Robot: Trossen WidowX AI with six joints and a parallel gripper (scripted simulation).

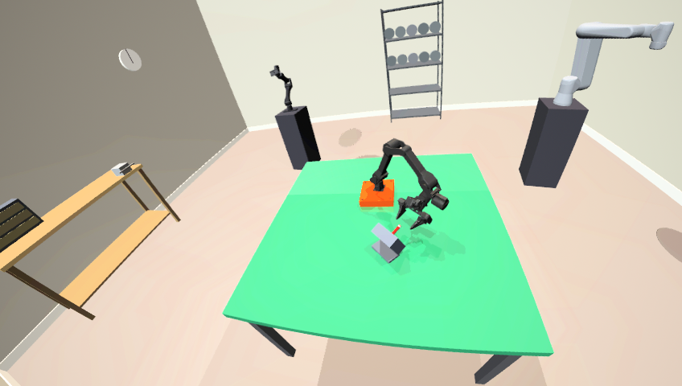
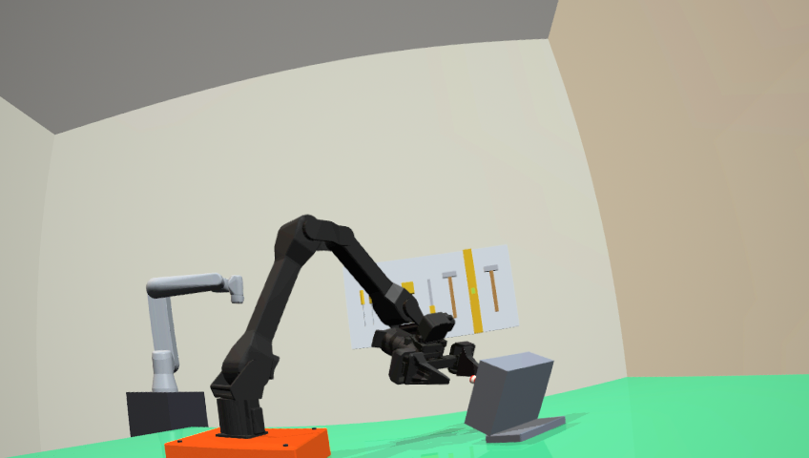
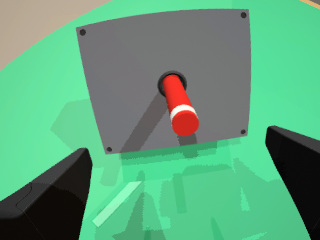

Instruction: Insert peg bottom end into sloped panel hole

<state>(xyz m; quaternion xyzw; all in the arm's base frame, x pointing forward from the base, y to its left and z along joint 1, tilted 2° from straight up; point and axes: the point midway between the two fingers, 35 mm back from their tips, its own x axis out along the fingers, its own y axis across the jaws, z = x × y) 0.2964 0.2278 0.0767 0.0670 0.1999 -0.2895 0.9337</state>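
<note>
Right now the red round peg is 3 cm ahead of my gripper tip, 2 cm to the right of it and 1 cm below it. From my gripper tip the other things lie so: grey sloped panel: 7 cm ahead, 5 cm to the right, 3 cm below.
</note>
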